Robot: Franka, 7 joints.
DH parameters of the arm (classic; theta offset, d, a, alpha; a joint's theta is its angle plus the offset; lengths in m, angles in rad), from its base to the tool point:
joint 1: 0 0.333 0 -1.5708
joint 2: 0 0 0 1.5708
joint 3: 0 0.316 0.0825 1.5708
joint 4: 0 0 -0.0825 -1.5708
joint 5: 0 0.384 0 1.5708
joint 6: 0 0 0.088 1.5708
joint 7: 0 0.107 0 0
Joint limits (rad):
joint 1: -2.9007..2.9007
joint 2: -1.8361..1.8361
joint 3: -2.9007..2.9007
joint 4: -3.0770..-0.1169
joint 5: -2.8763..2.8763
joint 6: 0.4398..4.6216
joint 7: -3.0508..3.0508
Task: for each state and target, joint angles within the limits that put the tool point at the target. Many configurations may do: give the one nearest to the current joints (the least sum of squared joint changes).
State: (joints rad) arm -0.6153 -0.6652 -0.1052 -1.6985 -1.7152 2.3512 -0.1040
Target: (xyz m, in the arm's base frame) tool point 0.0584 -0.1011 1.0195
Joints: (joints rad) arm -0.6225 -0.9154 -0.0570 -1.6970 -1.7137 2.3562 -0.1040
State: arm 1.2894 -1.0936 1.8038 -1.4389 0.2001 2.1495 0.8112
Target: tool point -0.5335 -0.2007 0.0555
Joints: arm 1.3382 -1.3197 2.1826 -1.7715 0.2271 2.0168 0.8112
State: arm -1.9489 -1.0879 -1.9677 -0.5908 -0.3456 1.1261 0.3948
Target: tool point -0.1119 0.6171 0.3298
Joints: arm -2.0055 -1.1332 -2.0209 -1.0295 -0.3029 0.7518 0.3948
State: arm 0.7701 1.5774 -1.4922 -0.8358 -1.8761 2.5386 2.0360
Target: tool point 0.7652 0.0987 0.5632
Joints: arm 0.8507 1.3076 -1.7318 -1.1101 -1.8875 2.5369 2.0360
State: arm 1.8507 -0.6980 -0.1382 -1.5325 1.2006 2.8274 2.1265
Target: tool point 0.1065 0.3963 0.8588
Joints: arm 1.8102 -0.5159 -0.2520 -1.8317 1.2342 2.8334 2.1265
